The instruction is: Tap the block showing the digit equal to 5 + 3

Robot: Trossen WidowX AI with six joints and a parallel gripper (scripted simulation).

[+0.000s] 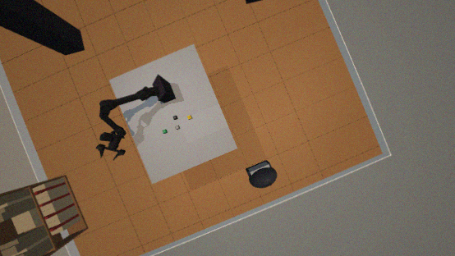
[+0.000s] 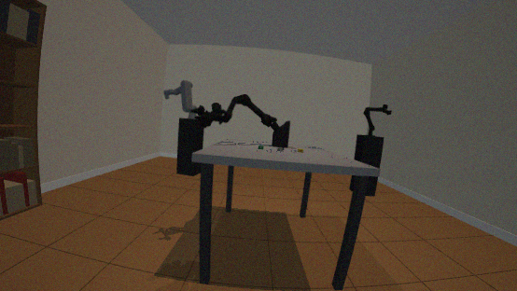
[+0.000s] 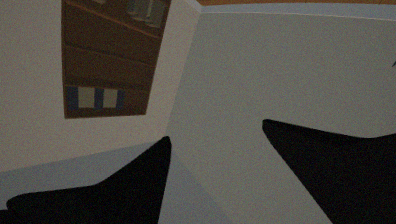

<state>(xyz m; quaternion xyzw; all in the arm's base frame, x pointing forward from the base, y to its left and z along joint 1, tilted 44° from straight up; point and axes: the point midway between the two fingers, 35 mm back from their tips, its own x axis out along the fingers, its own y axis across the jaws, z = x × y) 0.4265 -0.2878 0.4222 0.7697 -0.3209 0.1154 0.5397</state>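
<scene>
The green block is 44 cm to the left of my gripper tip, 18 cm below it and 12 cm behind it. The rest, counted from my gripper tip: black block (57 cm to the left, 22 cm behind, 18 cm below); grey block (57 cm to the left, 18 cm below, 13 cm behind); yellow block (70 cm to the left, 19 cm behind, 18 cm below).
</scene>
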